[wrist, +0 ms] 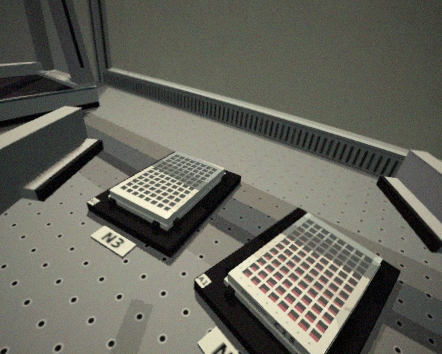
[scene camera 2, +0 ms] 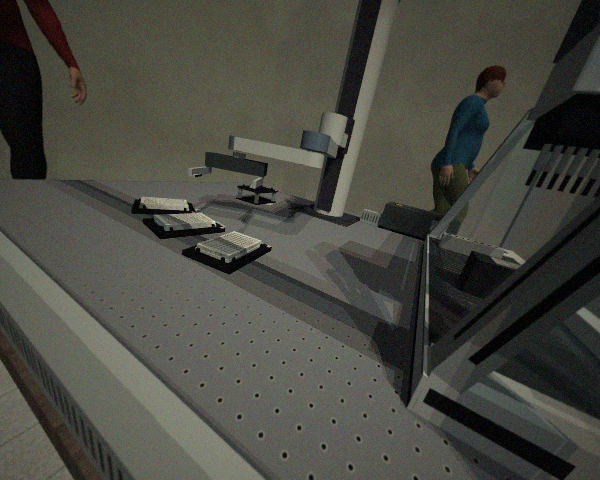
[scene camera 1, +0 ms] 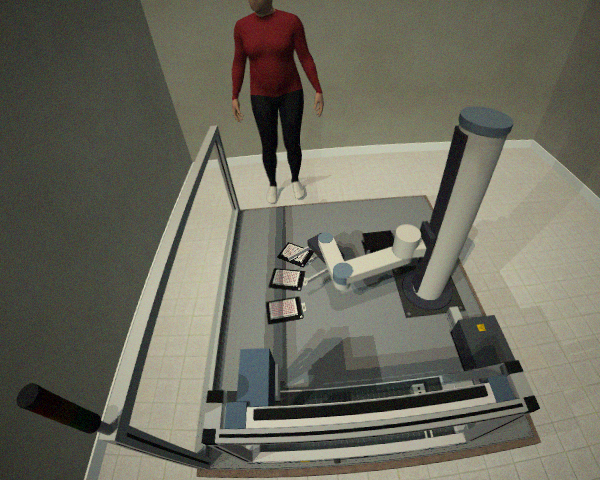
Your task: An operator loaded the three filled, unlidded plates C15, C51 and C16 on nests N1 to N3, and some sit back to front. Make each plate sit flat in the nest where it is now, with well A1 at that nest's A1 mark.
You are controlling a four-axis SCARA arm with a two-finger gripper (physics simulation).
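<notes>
Three white plates lie on black nests. The N3 plate (scene camera 1: 283, 308) (scene camera 2: 231, 245) (wrist: 167, 187) looks flat and shows no readable code. The middle plate (scene camera 1: 287, 277) (scene camera 2: 185, 220) (wrist: 310, 280), on the nest beside N3, has red wells; its blurred code looks like C15, on the side facing the name tag. The far plate (scene camera 1: 295, 252) (scene camera 2: 164, 203) is partly behind a finger in scene camera 1. The A1 mark (wrist: 202, 280) of the middle nest is at its left corner. Plate A1 corners are not readable. My gripper (scene camera 1: 298, 269) (scene camera 2: 223, 179) (wrist: 242, 146) is open and empty, above the nests.
A black stand (scene camera 1: 377, 241) (scene camera 2: 256, 195) is behind the arm. A dark box (scene camera 1: 480, 345) (scene camera 2: 407, 220) stands near the column (scene camera 1: 455, 215) (scene camera 2: 357, 110). A blue box (scene camera 1: 255, 375) stands beyond N3, near the framed enclosure. A person in red (scene camera 1: 270, 55) stands behind the table.
</notes>
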